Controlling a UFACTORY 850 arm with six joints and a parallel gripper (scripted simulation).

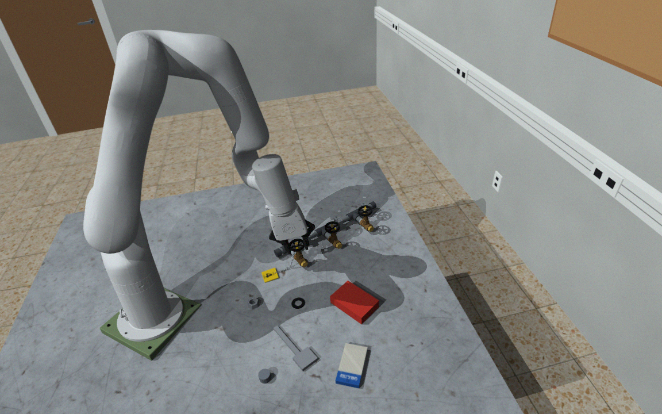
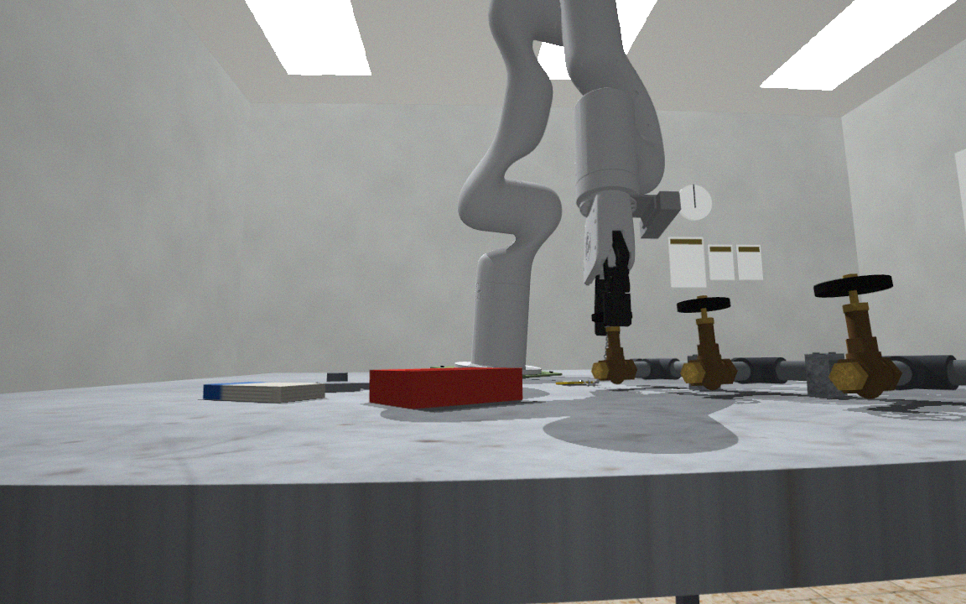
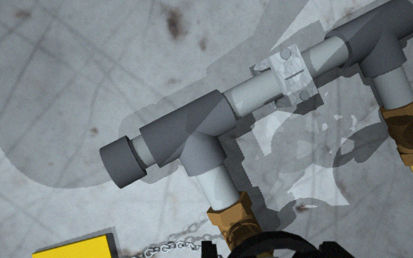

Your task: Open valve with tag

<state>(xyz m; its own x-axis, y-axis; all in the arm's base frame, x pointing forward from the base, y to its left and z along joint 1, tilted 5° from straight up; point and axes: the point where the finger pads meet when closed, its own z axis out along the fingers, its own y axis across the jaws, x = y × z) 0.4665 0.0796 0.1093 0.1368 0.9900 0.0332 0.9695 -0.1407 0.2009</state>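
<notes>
My hand is 9 cm past the yellow tag, 2 cm to the left of it and 9 cm above it. Round my hand: black washer 4 cm behind, 16 cm to the right, 9 cm below; then red block 13 cm ahead, 21 cm to the right, 7 cm below; then grey nut 17 cm behind, 12 cm to the right, 8 cm below.
</notes>
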